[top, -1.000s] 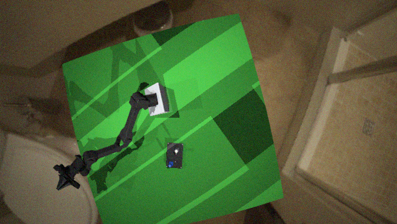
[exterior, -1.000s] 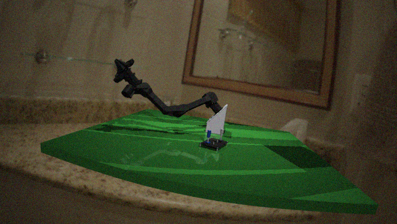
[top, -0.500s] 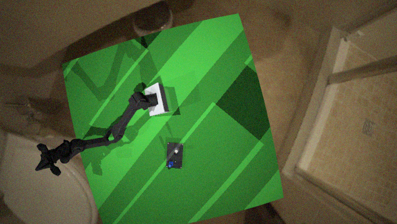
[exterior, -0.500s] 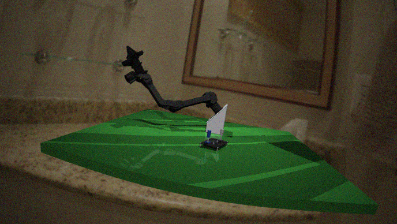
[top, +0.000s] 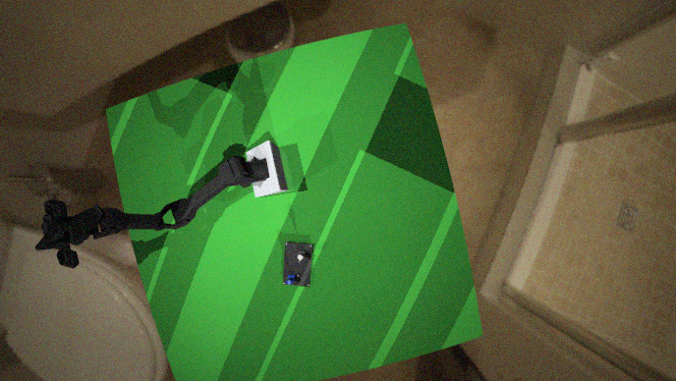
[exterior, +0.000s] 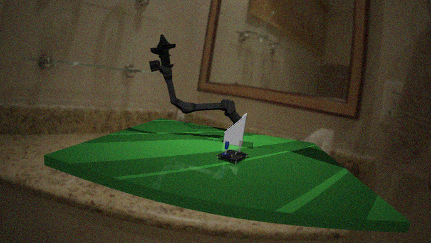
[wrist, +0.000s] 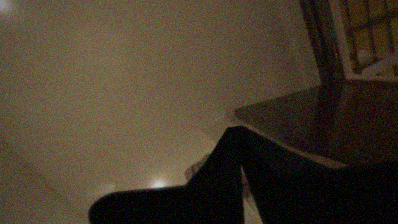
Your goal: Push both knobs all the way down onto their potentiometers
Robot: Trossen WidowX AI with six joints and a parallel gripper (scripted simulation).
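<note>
My gripper tip is 58 cm to the right of the grey knob, 53 cm above it and 20 cm short of it. From my gripper tip the other things lie so: blue knob (53 cm to the left, 53 cm below, 28 cm ahead).
</note>
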